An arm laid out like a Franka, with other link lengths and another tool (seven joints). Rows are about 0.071 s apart.
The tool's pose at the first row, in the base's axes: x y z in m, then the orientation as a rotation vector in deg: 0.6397 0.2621 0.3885 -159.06 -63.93 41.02
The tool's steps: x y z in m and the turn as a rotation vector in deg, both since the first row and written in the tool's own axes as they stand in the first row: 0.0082 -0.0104 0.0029 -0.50 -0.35 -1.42; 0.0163 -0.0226 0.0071 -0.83 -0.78 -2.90; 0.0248 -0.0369 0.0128 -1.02 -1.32 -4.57; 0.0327 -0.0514 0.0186 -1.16 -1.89 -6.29; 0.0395 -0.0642 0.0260 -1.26 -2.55 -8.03; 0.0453 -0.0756 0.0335 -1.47 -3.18 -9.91
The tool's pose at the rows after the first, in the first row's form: 0.6369 0.2749 0.3850 -158.36 -66.18 41.21; 0.6324 0.2888 0.3809 -157.45 -68.40 41.56; 0.6261 0.3044 0.3757 -156.23 -70.77 42.09; 0.6192 0.3197 0.3707 -154.89 -73.17 42.67; 0.6120 0.3329 0.3643 -153.46 -75.55 43.39; 0.6051 0.3443 0.3580 -151.96 -78.16 43.99
